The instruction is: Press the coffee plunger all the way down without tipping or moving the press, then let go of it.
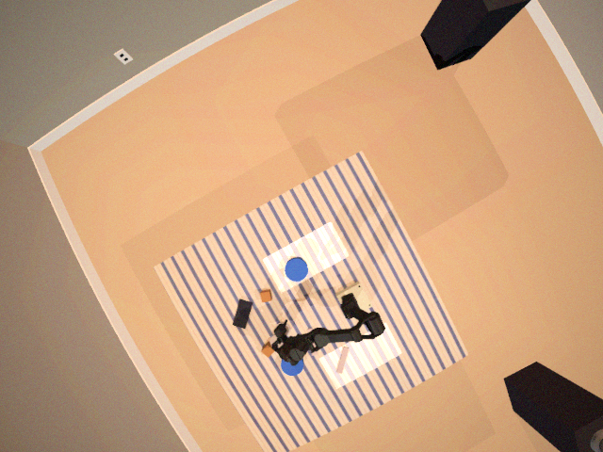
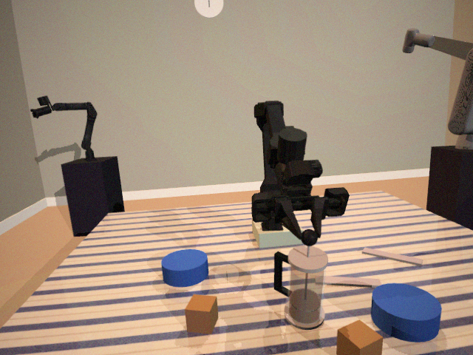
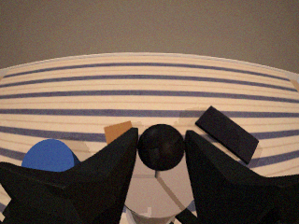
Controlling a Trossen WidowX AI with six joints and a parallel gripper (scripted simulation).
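The coffee press lies 90 mm below my gripper tip, 30 mm behind it and 10 mm to the right of it. Round my gripper tip: dark flat block: 190 mm below, 160 mm to the right, 130 mm ahead.
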